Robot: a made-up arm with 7 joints. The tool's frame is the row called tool. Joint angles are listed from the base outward.
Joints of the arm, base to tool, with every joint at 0 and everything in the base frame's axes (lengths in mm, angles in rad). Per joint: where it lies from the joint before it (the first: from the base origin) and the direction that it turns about. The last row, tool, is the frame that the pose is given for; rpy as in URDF.
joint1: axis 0.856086 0.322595 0.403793 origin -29 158 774
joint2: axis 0 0 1 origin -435 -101 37
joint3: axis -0.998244 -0.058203 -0.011 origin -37 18 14
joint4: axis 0.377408 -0.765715 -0.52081 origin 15 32 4
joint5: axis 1 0 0 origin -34 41 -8
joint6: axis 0 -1 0 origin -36 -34 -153
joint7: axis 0.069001 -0.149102 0.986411 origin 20 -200 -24
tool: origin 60 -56 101 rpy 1.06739 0.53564 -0.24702
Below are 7 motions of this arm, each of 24 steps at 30 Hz.
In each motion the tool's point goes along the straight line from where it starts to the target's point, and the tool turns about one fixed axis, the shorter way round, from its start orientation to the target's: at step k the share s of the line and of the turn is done. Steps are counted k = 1, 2, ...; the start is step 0. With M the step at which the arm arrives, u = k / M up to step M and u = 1 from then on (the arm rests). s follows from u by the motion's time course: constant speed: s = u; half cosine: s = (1 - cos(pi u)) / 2; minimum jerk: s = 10 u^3 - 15 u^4 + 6 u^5.
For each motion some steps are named. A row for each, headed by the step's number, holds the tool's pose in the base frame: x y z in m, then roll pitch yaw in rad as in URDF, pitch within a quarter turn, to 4 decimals.
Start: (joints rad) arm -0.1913 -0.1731 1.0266 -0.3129 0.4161 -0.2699 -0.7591
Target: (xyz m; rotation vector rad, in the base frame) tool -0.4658 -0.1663 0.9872 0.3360 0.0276 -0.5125
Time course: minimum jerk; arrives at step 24
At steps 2, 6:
2: -0.5835 -0.1117 0.9227 0.2990 -0.1202 -1.6983
6: -0.5718 -0.1171 0.9290 0.2880 -0.0986 -1.5791

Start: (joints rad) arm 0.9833 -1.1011 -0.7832 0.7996 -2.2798 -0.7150 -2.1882
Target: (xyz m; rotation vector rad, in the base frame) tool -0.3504 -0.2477 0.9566 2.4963 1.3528 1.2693
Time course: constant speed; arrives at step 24
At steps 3, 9, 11, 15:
3: -0.3529 -0.2967 1.0371 2.6250 -1.1730 0.9560
9: -0.3522 -0.2827 1.0141 2.6023 -1.0369 1.0402
11: -0.3519 -0.2780 1.0065 2.6005 -0.9914 1.0630
15: -0.3515 -0.2687 0.9911 2.6021 -0.9004 1.1042

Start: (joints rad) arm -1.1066 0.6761 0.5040 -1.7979 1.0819 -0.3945 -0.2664
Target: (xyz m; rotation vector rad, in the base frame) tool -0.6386 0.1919 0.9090 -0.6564 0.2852 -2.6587
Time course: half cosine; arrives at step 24
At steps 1, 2, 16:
1: -0.6164 0.1519 0.8987 -0.4435 -0.3344 -2.4019
2: -0.6167 0.1525 0.8989 -0.4420 -0.3356 -2.4053
16: -0.6330 0.1819 0.9064 -0.3494 -0.3986 -2.6031

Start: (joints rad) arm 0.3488 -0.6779 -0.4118 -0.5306 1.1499 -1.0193 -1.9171
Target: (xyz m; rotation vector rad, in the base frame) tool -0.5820 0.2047 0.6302 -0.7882 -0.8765 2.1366
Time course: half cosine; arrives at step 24
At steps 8, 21, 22, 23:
8: -0.5614 0.1961 0.6369 -1.4336 0.2176 3.0208
21: -0.5810 0.2043 0.6305 -0.9385 0.2580 2.2564
22: -0.5815 0.2045 0.6304 -0.9249 0.2647 2.2344
23: -0.5819 0.2047 0.6302 -0.9167 0.2689 2.2210

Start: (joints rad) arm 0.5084 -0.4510 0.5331 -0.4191 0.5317 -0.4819 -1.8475
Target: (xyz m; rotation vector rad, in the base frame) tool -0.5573 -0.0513 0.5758 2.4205 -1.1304 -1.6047
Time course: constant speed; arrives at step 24
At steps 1, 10, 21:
1: -0.5768 -0.2131 0.7314 -0.1527 -0.0518 -2.5354
10: -0.5692 -0.1498 0.6705 0.4608 0.5859 -2.5403
21: -0.5598 -0.0724 0.5961 1.9691 1.0115 -1.5625

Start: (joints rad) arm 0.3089 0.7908 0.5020 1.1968 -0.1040 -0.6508 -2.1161
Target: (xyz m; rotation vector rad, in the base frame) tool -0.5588 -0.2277 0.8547 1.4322 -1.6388 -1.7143
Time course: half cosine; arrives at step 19
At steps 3, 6, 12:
3: -0.3798 -0.1436 0.6818 0.6513 0.9937 -2.1573
6: -0.4115 -0.1585 0.7124 0.9158 0.9036 -2.0548
12: -0.5018 -0.2009 0.7997 1.4844 0.6025 -1.9845

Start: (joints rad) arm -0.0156 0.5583 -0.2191 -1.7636 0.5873 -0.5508 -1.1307
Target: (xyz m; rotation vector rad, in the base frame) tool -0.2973 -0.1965 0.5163 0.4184 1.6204 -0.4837
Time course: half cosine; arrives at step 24
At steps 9, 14, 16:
9: -0.3308 -0.1685 0.6691 -1.1950 0.5721 -1.3023
14: -0.3153 -0.1815 0.5982 -1.1732 1.0258 -1.5098
16: -0.3094 -0.1864 0.5716 -1.2248 1.1952 -1.6389

